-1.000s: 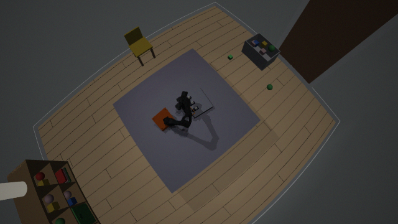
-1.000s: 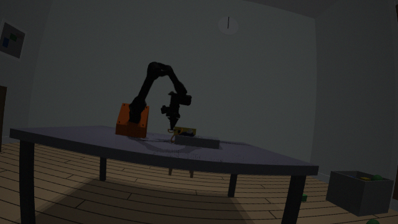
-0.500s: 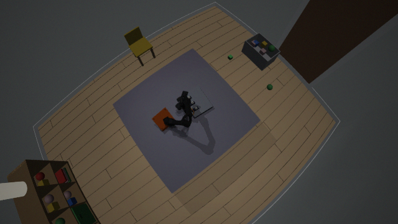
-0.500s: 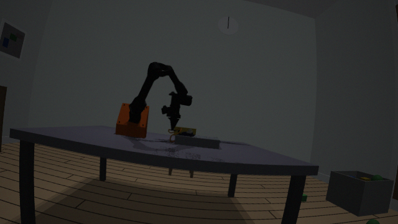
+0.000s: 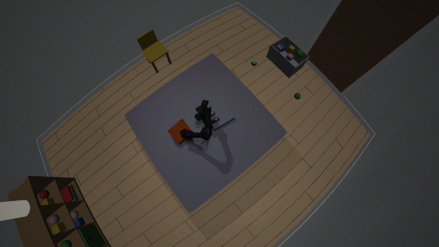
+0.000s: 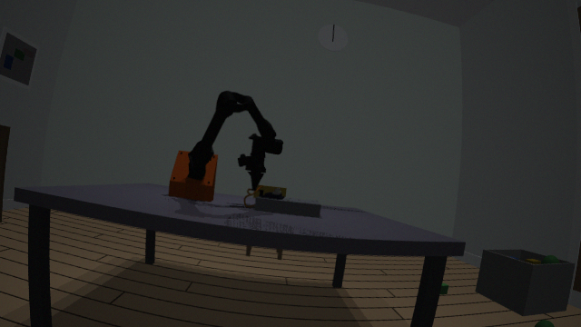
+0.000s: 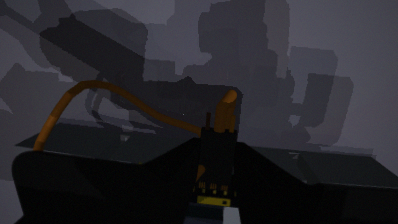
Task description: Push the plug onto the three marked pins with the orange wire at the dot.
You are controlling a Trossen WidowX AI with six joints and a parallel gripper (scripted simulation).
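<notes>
My gripper tip is now 3 cm short of the yellow band. From my gripper tip the other things lie so: grey holder 19 cm ahead, 5 cm below, 1 cm to the right.
</notes>
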